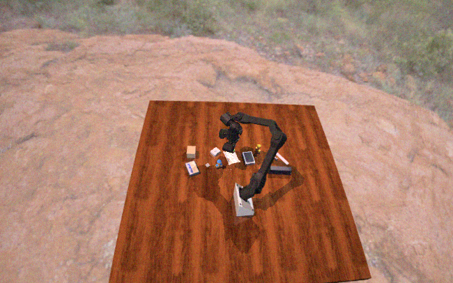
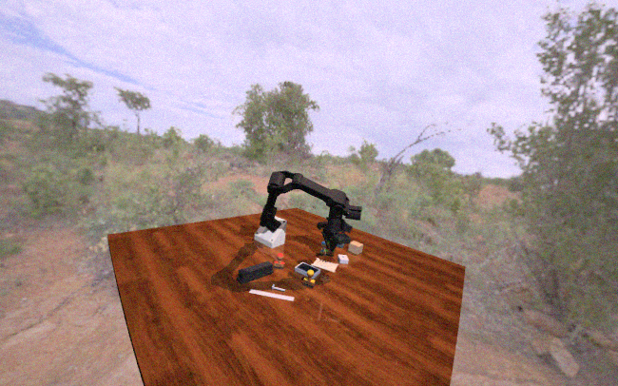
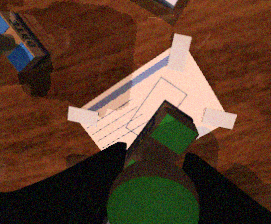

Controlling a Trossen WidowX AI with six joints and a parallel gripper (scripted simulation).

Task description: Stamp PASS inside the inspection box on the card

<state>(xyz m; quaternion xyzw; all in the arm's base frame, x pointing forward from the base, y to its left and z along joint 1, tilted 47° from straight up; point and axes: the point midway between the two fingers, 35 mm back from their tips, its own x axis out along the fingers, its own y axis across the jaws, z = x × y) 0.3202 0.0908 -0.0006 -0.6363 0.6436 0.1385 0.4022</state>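
Now: the card 1 cm behind my gripper tip, 1 cm to the right of it and 8 cm below it. From my gripper tip the other things lie so: yellow-knobbed stamp 5 cm ahead, 18 cm to the right, 6 cm below; blue-knobbed stamp 9 cm behind, 7 cm to the left, 6 cm below; ink pad 2 cm behind, 11 cm to the right, 7 cm below.
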